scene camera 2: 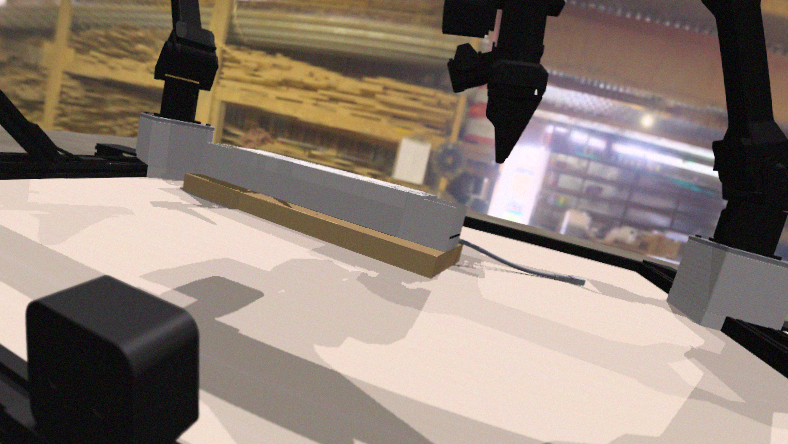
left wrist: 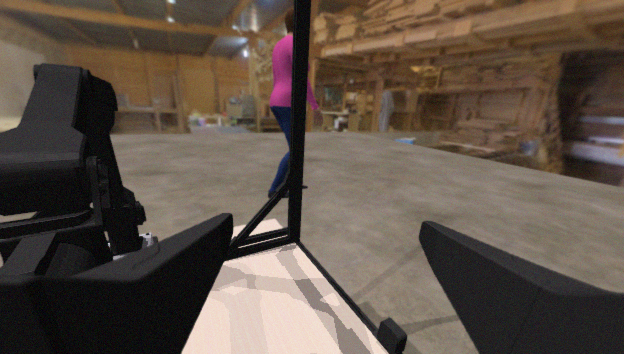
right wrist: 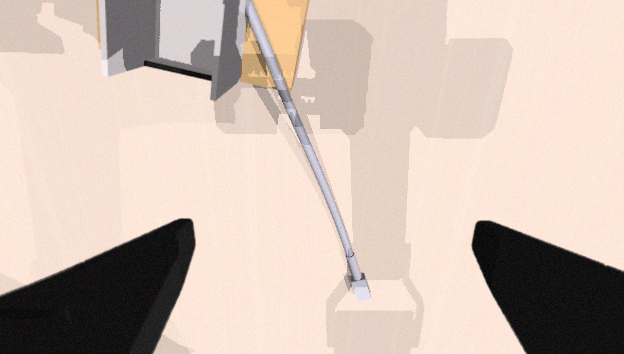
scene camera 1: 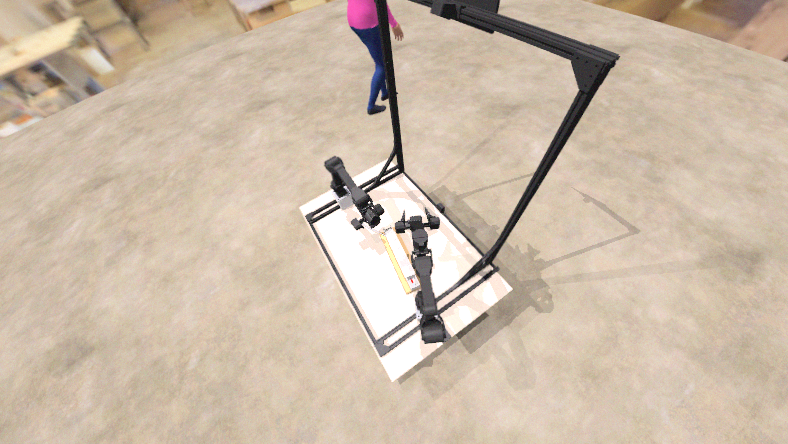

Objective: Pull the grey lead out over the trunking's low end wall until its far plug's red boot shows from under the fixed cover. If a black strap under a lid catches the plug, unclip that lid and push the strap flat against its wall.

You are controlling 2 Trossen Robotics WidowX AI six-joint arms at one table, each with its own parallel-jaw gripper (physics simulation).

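Pixels of known places: left gripper, fingertip midpoint: [left wrist: 328, 225] [scene camera 1: 414, 208]; right gripper, fingertip midpoint: [scene camera 2: 501, 161] [right wrist: 334, 232]; left arm's base, link origin: [scene camera 2: 177, 119]; right arm's base, link origin: [scene camera 2: 742, 249] [left wrist: 126, 246] [scene camera 1: 341, 192].
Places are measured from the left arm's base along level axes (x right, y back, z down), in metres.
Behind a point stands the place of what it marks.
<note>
The white-grey trunking [scene camera 1: 398, 251] [scene camera 2: 352, 201] @(x -0.100, y -0.380, z 0.048 m) [right wrist: 231, 45] @(x -0.180, y -0.462, z 0.043 m) lies on a wooden base [scene camera 1: 395, 265] @(x -0.133, y -0.255, z 0.073 m) [scene camera 2: 308, 220] @(x -0.060, y -0.354, z 0.080 m) [right wrist: 285, 30] @(x -0.197, y -0.446, z 0.073 m). The grey lead [scene camera 2: 512, 265] @(x -0.267, y -0.524, z 0.088 m) [right wrist: 320, 170] @(x -0.258, y -0.511, z 0.083 m) shows beside its near side wall in the right wrist view and runs along the table to its small end plug [scene camera 2: 584, 281] @(x -0.347, y -0.599, z 0.091 m) [right wrist: 361, 290] @(x -0.344, y -0.588, z 0.089 m). My right gripper [scene camera 2: 500, 161] @(x -0.246, y -0.480, z -0.040 m) [right wrist: 334, 232] @(x -0.246, y -0.480, z -0.040 m) is open and empty, above the table, fingers on either side of the plug in view. My left gripper [scene camera 1: 415, 211] @(x 0.001, y -0.351, z -0.316 m) [left wrist: 328, 225] @(x 0.001, y -0.351, z -0.316 m) is open and empty, beside the trunking. The far plug's red boot, straps and lids cannot be made out.
A black frame [scene camera 1: 563, 132] @(x 0.362, y -0.201, z -0.779 m) [left wrist: 299, 125] @(x -0.026, y -0.963, z -0.304 m) rises from the table edges. My right arm [left wrist: 50, 150] @(x -0.229, y -0.458, z -0.319 m) stands at the left of the left wrist view. A black box [scene camera 2: 110, 352] @(x 0.186, y -0.617, z 0.047 m) fills the front left of scene camera 2. A person [scene camera 1: 373, 55] [left wrist: 282, 75] stands beyond the table.
</note>
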